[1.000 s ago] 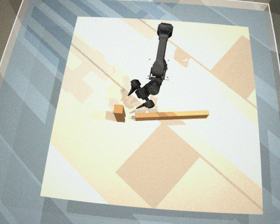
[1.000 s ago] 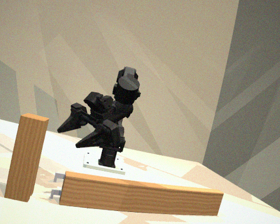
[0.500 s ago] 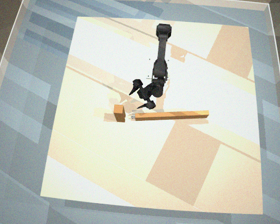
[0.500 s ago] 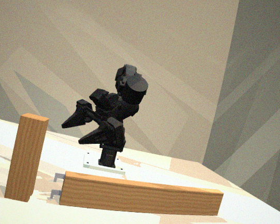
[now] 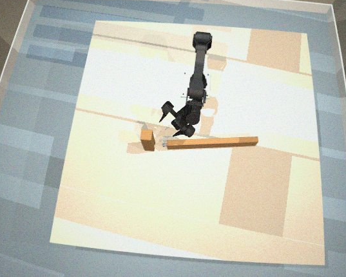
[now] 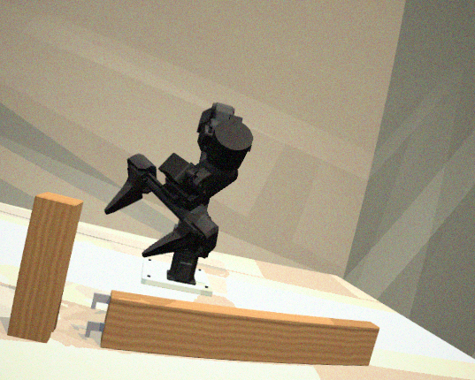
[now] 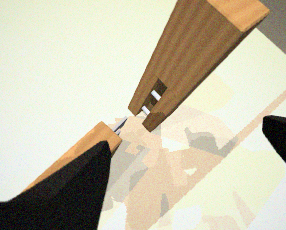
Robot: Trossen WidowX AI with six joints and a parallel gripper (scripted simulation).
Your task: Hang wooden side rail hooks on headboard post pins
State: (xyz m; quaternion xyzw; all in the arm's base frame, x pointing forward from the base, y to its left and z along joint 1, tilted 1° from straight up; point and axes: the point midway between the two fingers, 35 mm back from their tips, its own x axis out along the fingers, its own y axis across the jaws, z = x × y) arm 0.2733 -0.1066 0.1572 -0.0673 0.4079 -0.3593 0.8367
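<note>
Now: the headboard post 80 mm to the right of my gripper tip, 70 mm below it and 50 mm ahead of it.
</note>
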